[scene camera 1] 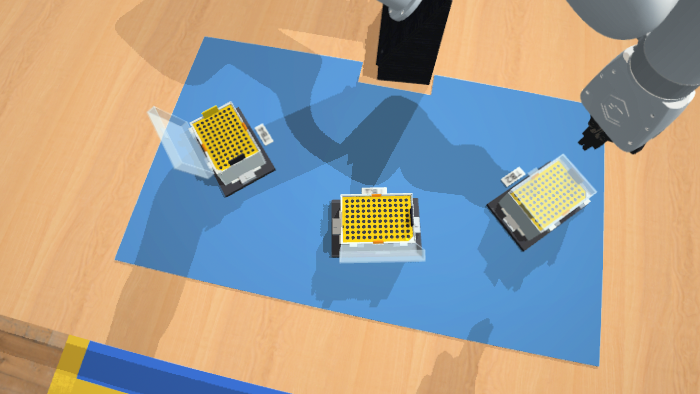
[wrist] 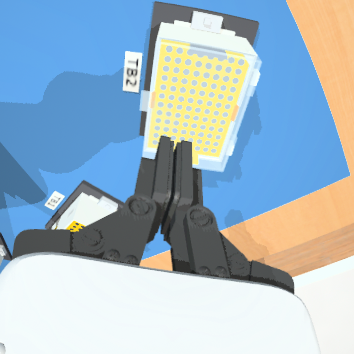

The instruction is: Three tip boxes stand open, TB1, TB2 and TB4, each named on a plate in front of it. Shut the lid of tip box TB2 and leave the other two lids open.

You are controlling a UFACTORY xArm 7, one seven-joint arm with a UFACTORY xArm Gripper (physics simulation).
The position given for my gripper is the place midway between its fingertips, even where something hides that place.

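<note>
There is my gripper (scene camera 1: pixel 588 142). I can see a blue mat (scene camera 1: pixel 333 135), which is visible in the wrist view (wrist: pixel 73 121) too, and I also see a tip box (wrist: pixel 87 203).
</note>
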